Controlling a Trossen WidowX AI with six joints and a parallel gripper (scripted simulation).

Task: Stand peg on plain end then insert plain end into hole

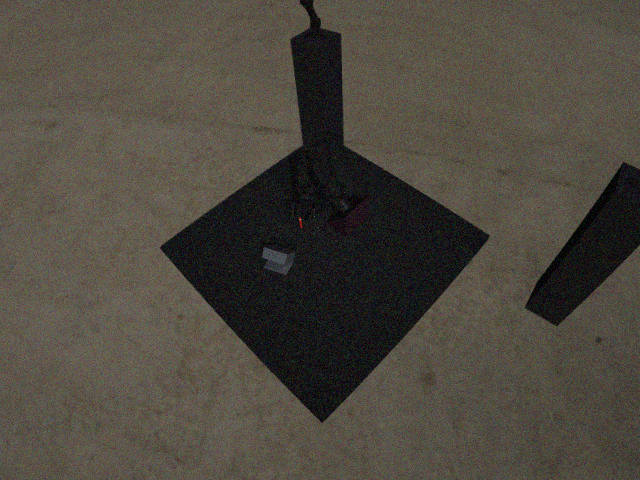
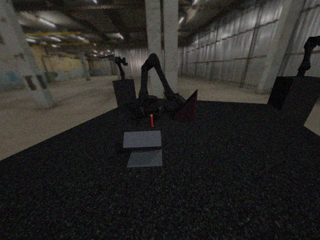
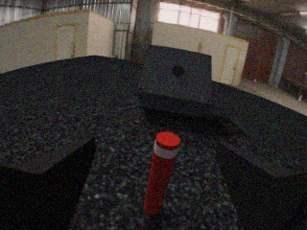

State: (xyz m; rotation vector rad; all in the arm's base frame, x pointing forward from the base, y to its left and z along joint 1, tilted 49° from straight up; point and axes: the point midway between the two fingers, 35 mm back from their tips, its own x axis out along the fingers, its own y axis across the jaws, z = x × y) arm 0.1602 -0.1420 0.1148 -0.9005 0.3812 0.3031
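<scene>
The red peg lies 1 cm to the right of my gripper tip and 1 cm below it. Round my gripper tip: sloped panel 23 cm ahead, 5 cm to the left, 1 cm below; grey base 25 cm ahead, 5 cm to the left, 7 cm below.
</scene>
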